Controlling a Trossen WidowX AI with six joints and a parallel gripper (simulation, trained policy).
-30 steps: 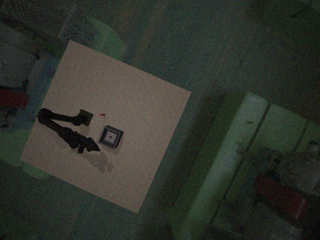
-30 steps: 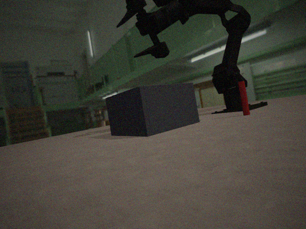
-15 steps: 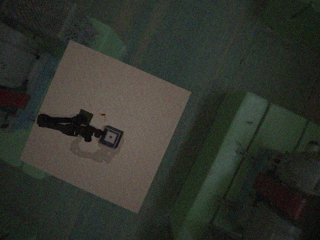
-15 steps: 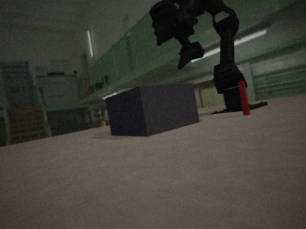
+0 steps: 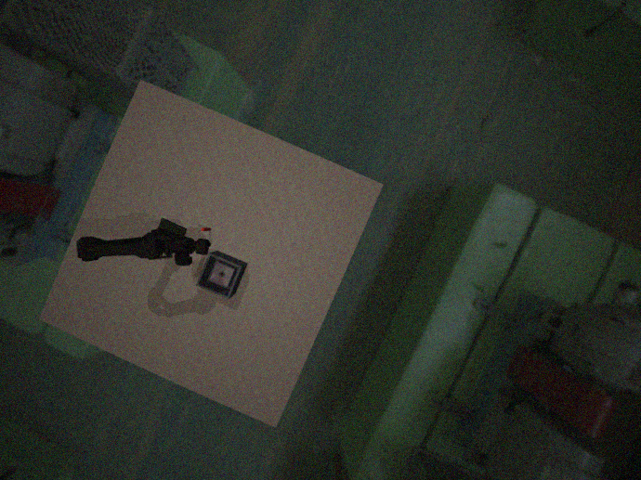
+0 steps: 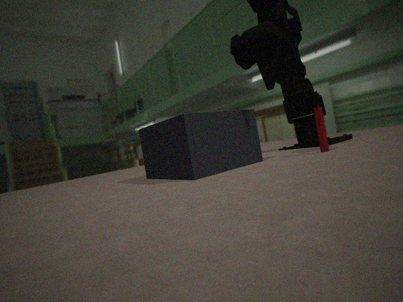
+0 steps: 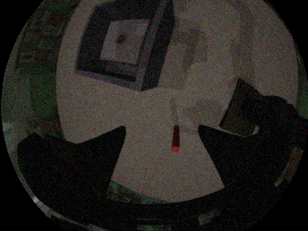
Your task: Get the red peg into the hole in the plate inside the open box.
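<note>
Right now my gripper tip is 70 mm above the red peg, 40 mm to the right of it and 40 mm past it. Also, from my gripper tip: light plate: 130 mm ahead, 100 mm to the right, 70 mm below; dark box: 130 mm ahead, 100 mm to the right, 80 mm below.
</note>
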